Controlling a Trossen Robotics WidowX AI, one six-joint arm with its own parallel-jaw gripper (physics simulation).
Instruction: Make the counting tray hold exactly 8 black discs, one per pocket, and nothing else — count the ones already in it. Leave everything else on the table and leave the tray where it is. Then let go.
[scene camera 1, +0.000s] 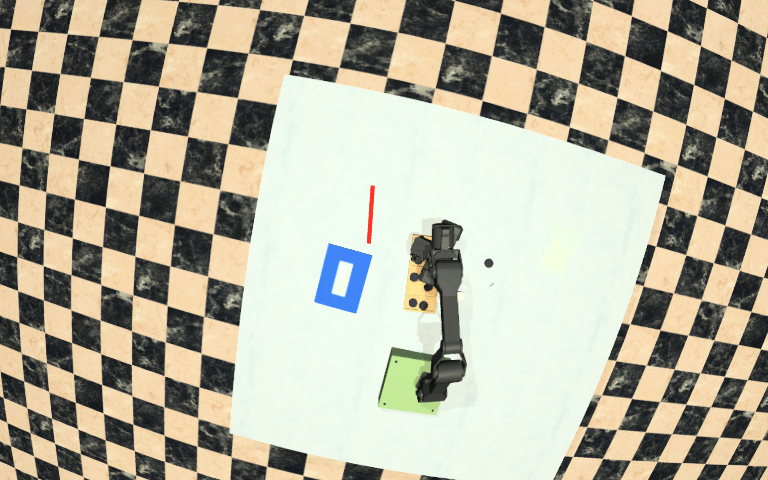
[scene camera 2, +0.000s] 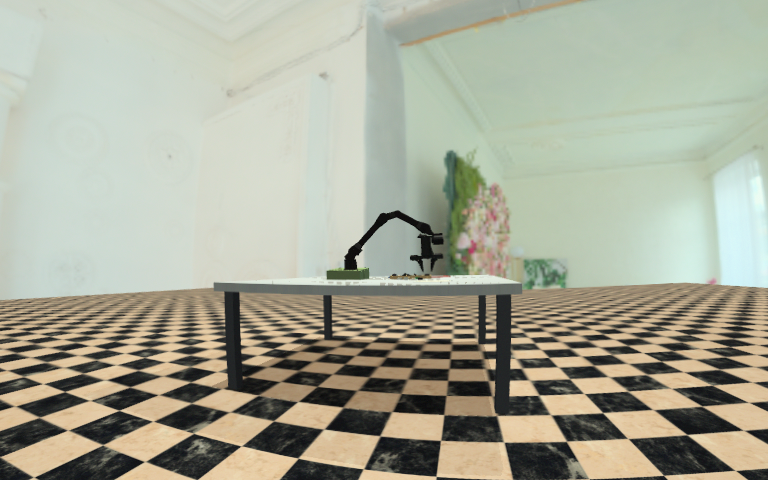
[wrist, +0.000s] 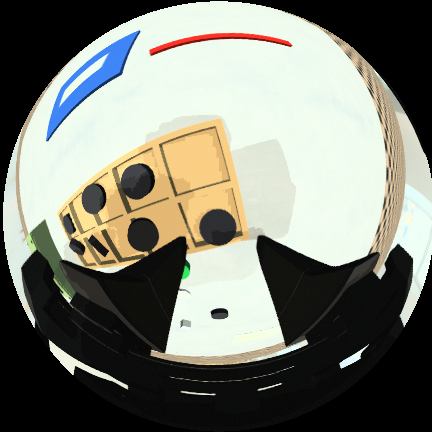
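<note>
The tan counting tray (scene camera 1: 408, 306) (wrist: 226, 134) has two rows of pockets. In the wrist view, its far right-end pocket is empty. A black disc (wrist: 217, 227) lies in the near right-end pocket. Two more discs (wrist: 137, 181) (wrist: 143, 234) lie in the pair beside it. Farther left are a disc (wrist: 93, 198) and one that looks tilted (wrist: 98, 245), then two at the left end (wrist: 68, 224) (wrist: 77, 246). A loose black disc (scene camera 1: 488, 263) (wrist: 219, 314) lies on the table. My gripper (scene camera 2: 427, 269) (wrist: 221, 241) is partly open and empty, above the tray's near right end.
A blue frame (scene camera 1: 321, 288) (wrist: 114, 64) and a red bar (scene camera 1: 370, 215) (wrist: 220, 36) lie beyond the tray. A green piece (wrist: 186, 270) is partly hidden by a finger. Small pale pieces (wrist: 185, 324) and a pale yellow patch (scene camera 1: 560, 250) (wrist: 255, 334) also show. The arm stands on a green base (scene camera 1: 402, 384).
</note>
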